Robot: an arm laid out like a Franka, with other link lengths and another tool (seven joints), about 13 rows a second.
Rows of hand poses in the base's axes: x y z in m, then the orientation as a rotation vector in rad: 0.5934 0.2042 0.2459 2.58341 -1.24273 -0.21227; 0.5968 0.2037 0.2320 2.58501 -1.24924 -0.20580; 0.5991 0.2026 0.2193 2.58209 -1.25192 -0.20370; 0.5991 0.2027 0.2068 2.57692 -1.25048 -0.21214; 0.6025 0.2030 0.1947 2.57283 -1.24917 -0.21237; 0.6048 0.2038 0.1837 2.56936 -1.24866 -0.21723; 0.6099 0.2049 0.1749 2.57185 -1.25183 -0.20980; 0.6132 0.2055 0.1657 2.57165 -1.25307 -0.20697; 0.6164 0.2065 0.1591 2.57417 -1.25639 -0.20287; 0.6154 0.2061 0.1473 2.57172 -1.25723 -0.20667; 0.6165 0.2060 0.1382 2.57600 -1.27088 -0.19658; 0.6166 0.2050 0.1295 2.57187 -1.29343 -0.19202; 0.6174 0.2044 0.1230 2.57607 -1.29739 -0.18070; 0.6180 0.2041 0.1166 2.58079 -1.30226 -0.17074; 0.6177 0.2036 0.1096 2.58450 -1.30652 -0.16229; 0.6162 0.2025 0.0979 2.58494 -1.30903 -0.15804; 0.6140 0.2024 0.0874 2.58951 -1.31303 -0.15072; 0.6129 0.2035 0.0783 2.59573 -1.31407 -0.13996; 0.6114 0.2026 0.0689 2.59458 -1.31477 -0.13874; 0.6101 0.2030 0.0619 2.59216 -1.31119 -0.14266; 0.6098 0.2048 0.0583 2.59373 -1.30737 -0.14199; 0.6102 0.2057 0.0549 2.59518 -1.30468 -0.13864; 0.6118 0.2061 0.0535 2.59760 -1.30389 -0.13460
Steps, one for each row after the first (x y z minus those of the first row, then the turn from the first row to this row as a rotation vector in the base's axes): 0.0034 -0.0005 -0.0139 0.00100 -0.00613 -0.00318; 0.0057 -0.0016 -0.0266 -0.00133 -0.00689 -0.00539; 0.0057 -0.0015 -0.0391 -0.00305 0.00051 -0.00650; 0.0091 -0.0012 -0.0512 -0.00673 0.00263 -0.00665; 0.0114 -0.0004 -0.0622 -0.00801 0.00702 -0.00762; 0.0165 0.0007 -0.0710 -0.00765 0.00082 -0.00835; 0.0198 0.0013 -0.0802 -0.00844 -0.00109 -0.00892; 0.0230 0.0023 -0.0868 -0.00679 -0.00538 -0.01006; 0.0220 0.0019 -0.0986 -0.00721 -0.00238 -0.01155; 0.0231 0.0018 -0.1077 -0.00302 -0.01361 -0.01832; 0.0232 0.0008 -0.1164 -0.00094 -0.02061 -0.03330; 0.0240 0.0002 -0.1229 -0.00016 -0.02997 -0.03373; 0.0246 -0.0001 -0.1293 0.00185 -0.03897 -0.03475; 0.0243 -0.0006 -0.1363 0.00339 -0.04652 -0.03576; 0.0228 -0.0017 -0.1480 0.00312 -0.04986 -0.03685; 0.0206 -0.0018 -0.1585 0.00571 -0.05700 -0.03760; 0.0195 -0.0007 -0.1676 0.00759 -0.06603 -0.03575; 0.0180 -0.0016 -0.1770 0.00646 -0.06649 -0.03636; 0.0167 -0.0012 -0.1840 0.00461 -0.06230 -0.03503; 0.0164 0.0006 -0.1876 0.00446 -0.06230 -0.03217; 0.0168 0.0015 -0.1910 0.00368 -0.06414 -0.02980; 0.0184 0.0019 -0.1924 0.00409 -0.06726 -0.02834
